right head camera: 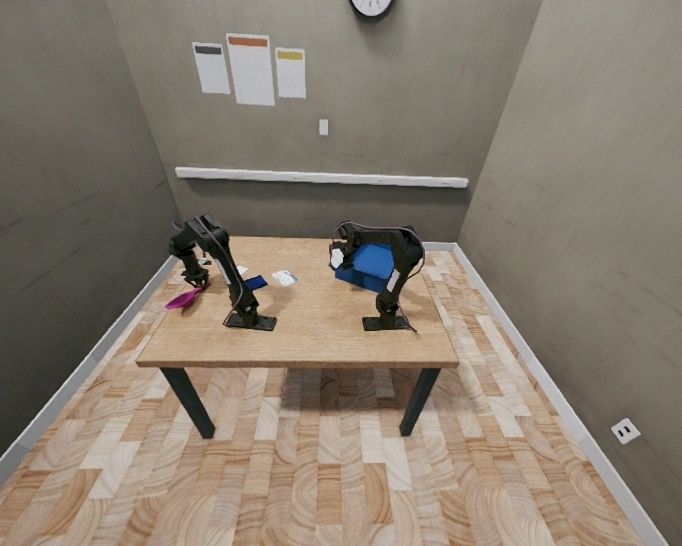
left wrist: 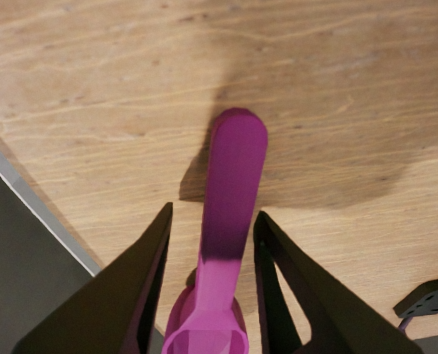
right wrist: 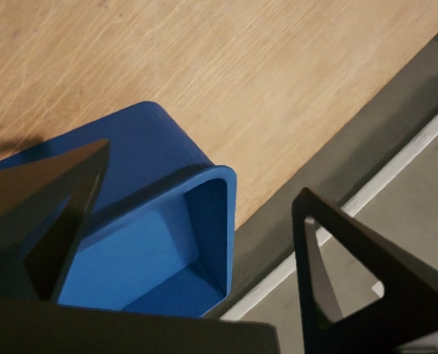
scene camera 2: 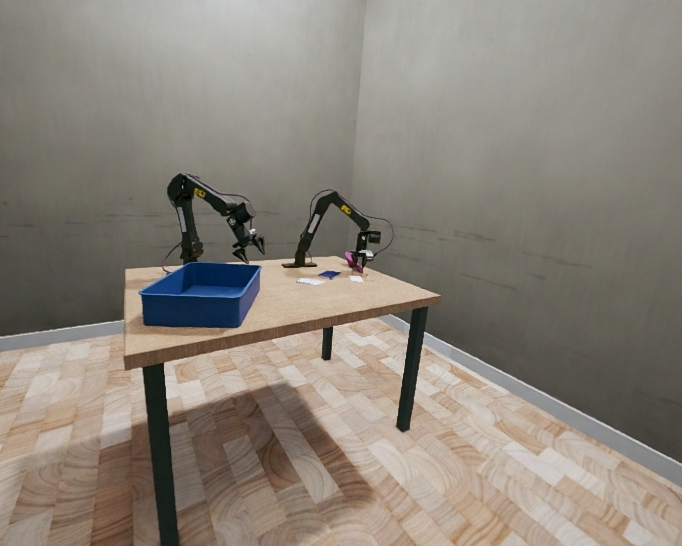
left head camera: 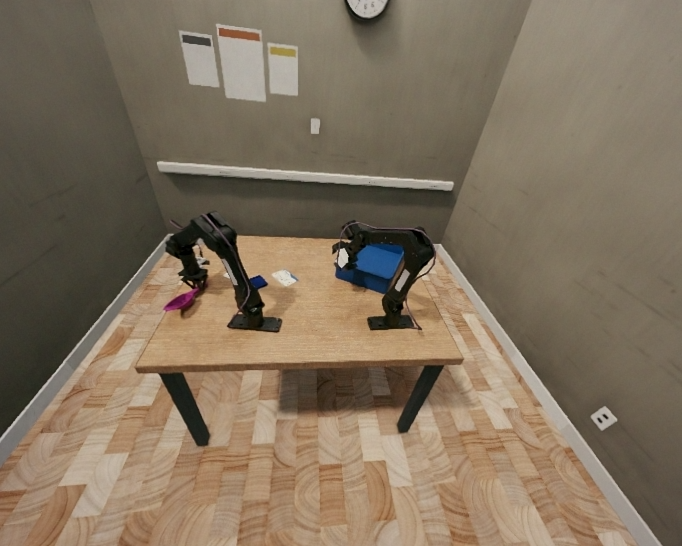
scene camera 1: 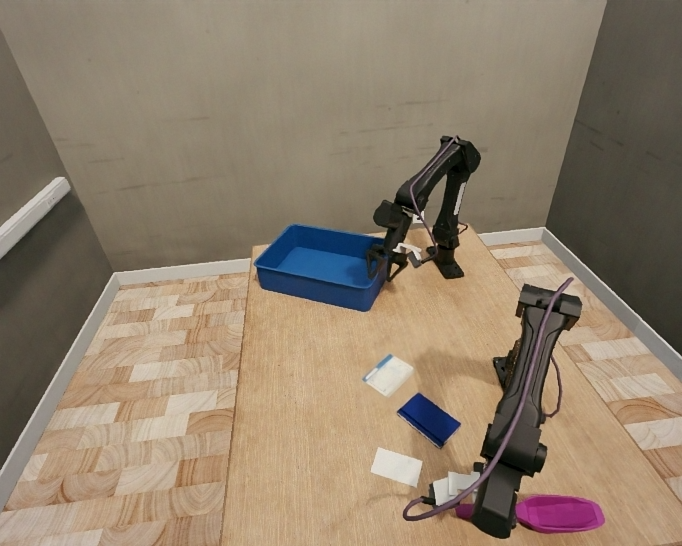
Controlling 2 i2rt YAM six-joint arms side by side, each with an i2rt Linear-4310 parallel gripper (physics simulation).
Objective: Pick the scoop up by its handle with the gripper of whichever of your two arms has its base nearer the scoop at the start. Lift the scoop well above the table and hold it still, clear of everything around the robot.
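Pixels of known places: left gripper, between the fingertips: (right head camera: 201, 288) (left wrist: 215, 214) (scene camera 2: 358, 268) (left head camera: 198, 289); right gripper, between the fingertips: (right wrist: 212, 175) (scene camera 2: 256, 259) (scene camera 1: 379, 280); left arm's base, origin of its link: (right head camera: 251, 322) (scene camera 2: 299, 265) (left head camera: 255, 323); right arm's base, origin of its link: (right head camera: 385, 323) (left head camera: 390, 323) (scene camera 1: 444, 262).
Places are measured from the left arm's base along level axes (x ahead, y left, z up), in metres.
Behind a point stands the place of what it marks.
The magenta scoop (left head camera: 182, 300) {x 0.071, y 0.330, z 0.020 m} (right head camera: 183, 299) {x 0.068, y 0.333, z 0.020 m} (scene camera 1: 560, 513) {x 0.023, y 0.307, z 0.028 m} lies near the table's left edge in the head views. In the left wrist view its handle (left wrist: 235, 165) {x 0.195, y 0.296, z 0.019 m} points up the picture and its bowl is cut off at the bottom. My left gripper (left head camera: 196, 285) {x 0.159, y 0.304, z 0.011 m} (right head camera: 199, 284) {x 0.159, y 0.304, z 0.011 m} (left wrist: 215, 214) {x 0.159, y 0.304, z 0.011 m} is partly open over the scoop. The handle lies between its fingers, with a gap on each side; the gap is wider at the picture's left. In scene camera 1 the arm hides its fingertips. My right gripper (scene camera 1: 379, 277) {x 0.330, y -0.311, z 0.120 m} (scene camera 2: 255, 257) {x 0.330, y -0.311, z 0.120 m} (right wrist: 212, 175) {x 0.330, y -0.311, z 0.120 m} is wide open and empty, beside and above the blue bin.
The blue bin (left head camera: 364, 279) {x 0.306, y -0.451, z 0.050 m} (scene camera 1: 315, 291) {x 0.532, y -0.362, z 0.043 m} (scene camera 2: 190, 311) {x 0.692, y -0.573, z 0.051 m} stands at the far right of the table (left head camera: 318, 341) {x -0.058, y -0.265, z 0.000 m} in the head views. A dark blue box (scene camera 1: 428, 419) {x 0.235, y 0.092, z 0.010 m}, a white-and-blue packet (scene camera 1: 389, 375) {x 0.316, y -0.048, z 0.001 m} and a white card (scene camera 1: 397, 466) {x 0.317, y 0.200, z 0.002 m} lie between the arms and near the left gripper.
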